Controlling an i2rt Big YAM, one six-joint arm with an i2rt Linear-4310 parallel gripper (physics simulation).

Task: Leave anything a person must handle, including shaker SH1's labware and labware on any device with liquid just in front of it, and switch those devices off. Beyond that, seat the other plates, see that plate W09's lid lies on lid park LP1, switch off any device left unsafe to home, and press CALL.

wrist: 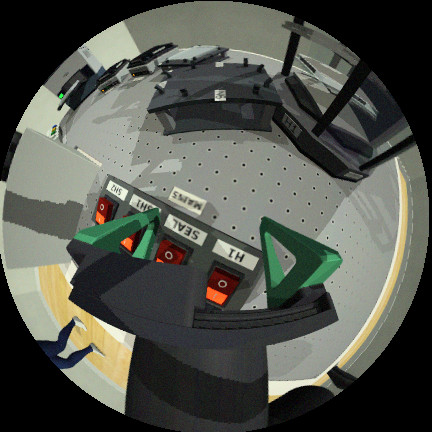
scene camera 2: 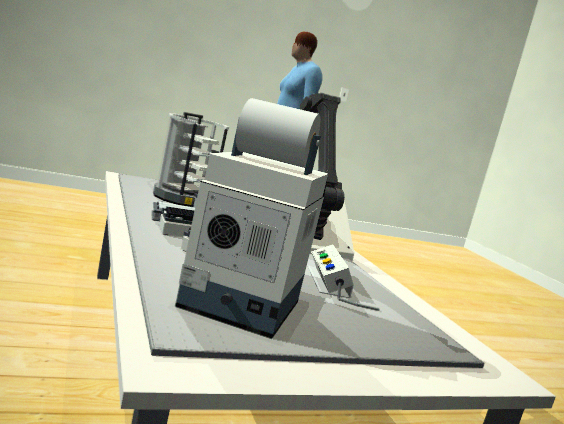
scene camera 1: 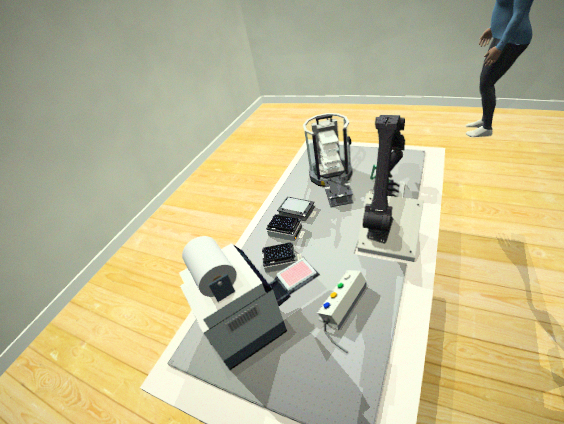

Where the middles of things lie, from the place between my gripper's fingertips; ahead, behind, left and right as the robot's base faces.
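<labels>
Plate hotel (scene camera 2: pixel 172 186): my hand 280 mm short of it, 140 mm below it, 70 mm to the left of it.
</labels>
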